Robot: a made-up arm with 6 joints.
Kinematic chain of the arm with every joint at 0, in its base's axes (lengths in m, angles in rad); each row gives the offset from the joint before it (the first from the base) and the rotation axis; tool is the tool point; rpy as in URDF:
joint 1: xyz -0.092 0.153 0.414 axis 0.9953 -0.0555 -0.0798
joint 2: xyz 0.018 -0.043 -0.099 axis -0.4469 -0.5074 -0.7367
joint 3: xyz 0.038 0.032 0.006 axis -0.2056 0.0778 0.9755
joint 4: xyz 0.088 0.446 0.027 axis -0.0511 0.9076 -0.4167
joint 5: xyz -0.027 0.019 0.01 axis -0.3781 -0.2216 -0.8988
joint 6: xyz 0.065 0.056 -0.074 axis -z
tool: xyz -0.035 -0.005 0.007 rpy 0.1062 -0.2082 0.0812
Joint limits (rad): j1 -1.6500..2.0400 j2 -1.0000..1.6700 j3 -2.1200..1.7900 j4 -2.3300..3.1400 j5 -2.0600..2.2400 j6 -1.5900..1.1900
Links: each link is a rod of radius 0.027 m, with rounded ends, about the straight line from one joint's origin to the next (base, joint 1, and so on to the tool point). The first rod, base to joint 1, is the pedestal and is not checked.
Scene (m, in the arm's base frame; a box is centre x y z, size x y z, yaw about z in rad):
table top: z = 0
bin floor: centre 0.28 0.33 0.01 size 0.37 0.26 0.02 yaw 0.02
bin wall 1: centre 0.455 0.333 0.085 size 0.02 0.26 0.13 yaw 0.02
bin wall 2: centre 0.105 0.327 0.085 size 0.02 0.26 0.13 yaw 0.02
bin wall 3: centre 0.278 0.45 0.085 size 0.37 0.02 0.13 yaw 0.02
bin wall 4: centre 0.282 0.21 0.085 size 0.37 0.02 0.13 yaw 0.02
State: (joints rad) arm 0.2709 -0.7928 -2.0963 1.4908 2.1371 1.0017
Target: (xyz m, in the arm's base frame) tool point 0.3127 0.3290 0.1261
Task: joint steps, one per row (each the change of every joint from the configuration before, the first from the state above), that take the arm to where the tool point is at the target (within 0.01 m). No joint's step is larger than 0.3 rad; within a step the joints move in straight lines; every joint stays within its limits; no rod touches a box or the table.
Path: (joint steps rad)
1: -0.1034 -0.0414 0.0756 -0.0571 -0.2720 0.0169
2: -0.1033 -0.0415 0.0755 -0.0571 -0.2719 0.0169
3: -0.1034 -0.0414 0.0756 -0.0571 -0.2720 0.0170
4: -0.1034 -0.0415 0.0756 -0.0571 -0.2720 0.0169
5: -0.1033 -0.0414 0.0755 -0.0571 -0.2719 0.0169

